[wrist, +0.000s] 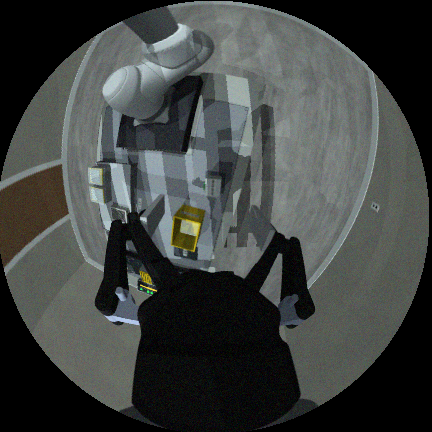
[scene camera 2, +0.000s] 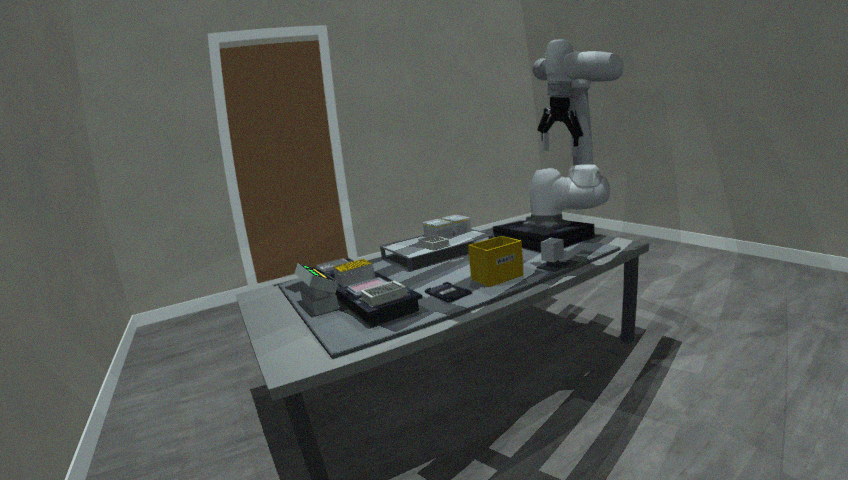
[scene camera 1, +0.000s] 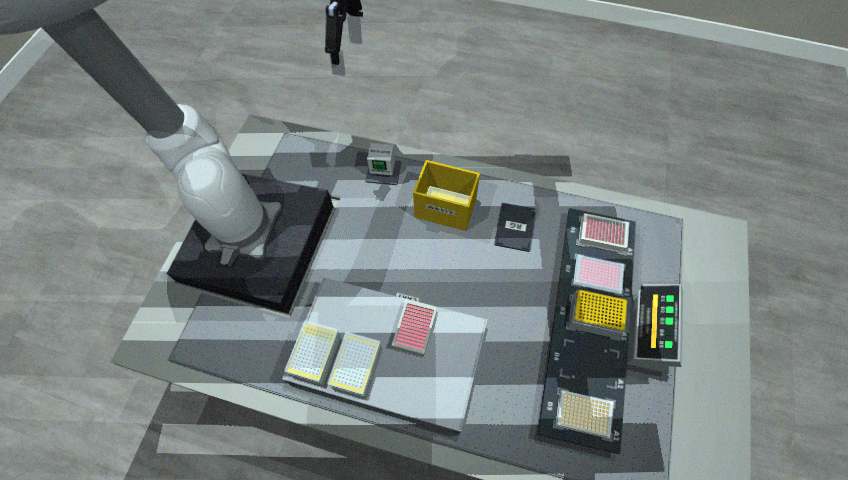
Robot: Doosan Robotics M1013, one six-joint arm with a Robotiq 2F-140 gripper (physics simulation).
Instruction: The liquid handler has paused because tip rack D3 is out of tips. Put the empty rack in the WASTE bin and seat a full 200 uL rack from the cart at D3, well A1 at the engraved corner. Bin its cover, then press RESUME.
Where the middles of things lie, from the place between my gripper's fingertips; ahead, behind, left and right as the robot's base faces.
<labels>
My gripper is now 5 cm short of the grey box with green face (scene camera 1: 383,169), 2 cm to the left of it and 38 cm above it. From my hand the other things lie so: tan rack (scene camera 1: 577,412): 70 cm ahead, 65 cm to the right, 37 cm below; then yellow WASTE bin (scene camera 1: 426,207): 27 cm ahead, 11 cm to the right, 37 cm below.
</labels>
